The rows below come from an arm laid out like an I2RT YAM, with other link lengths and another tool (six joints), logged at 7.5 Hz.
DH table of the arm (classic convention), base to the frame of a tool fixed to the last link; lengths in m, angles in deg. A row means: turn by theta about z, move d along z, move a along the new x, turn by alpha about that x. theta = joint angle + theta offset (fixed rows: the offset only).
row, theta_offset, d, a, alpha
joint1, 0, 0.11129, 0.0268, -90
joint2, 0, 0, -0.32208, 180
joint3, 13.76, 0, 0.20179, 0
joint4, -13.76, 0.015, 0.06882, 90
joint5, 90, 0.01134, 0, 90
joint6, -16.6, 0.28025, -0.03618, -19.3
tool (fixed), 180, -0.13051, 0, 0
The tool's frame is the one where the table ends.
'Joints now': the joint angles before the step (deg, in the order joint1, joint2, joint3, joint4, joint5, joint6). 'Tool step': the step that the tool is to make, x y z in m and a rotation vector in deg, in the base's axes. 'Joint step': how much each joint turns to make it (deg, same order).
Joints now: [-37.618 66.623 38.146 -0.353 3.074 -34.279]
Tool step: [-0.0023 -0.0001 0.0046 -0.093 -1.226 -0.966]
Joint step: [-0.004 -1.051 -0.177 0.092 0.527 1.053]
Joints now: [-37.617 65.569 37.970 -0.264 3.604 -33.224]
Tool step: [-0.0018 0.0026 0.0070 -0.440 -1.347 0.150]
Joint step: [-0.006 -1.324 0.180 -0.190 -0.355 0.351]
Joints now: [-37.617 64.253 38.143 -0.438 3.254 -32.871]
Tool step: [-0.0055 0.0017 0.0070 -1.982 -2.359 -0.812]
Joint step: [0.090 -2.458 -1.739 2.343 0.873 0.262]
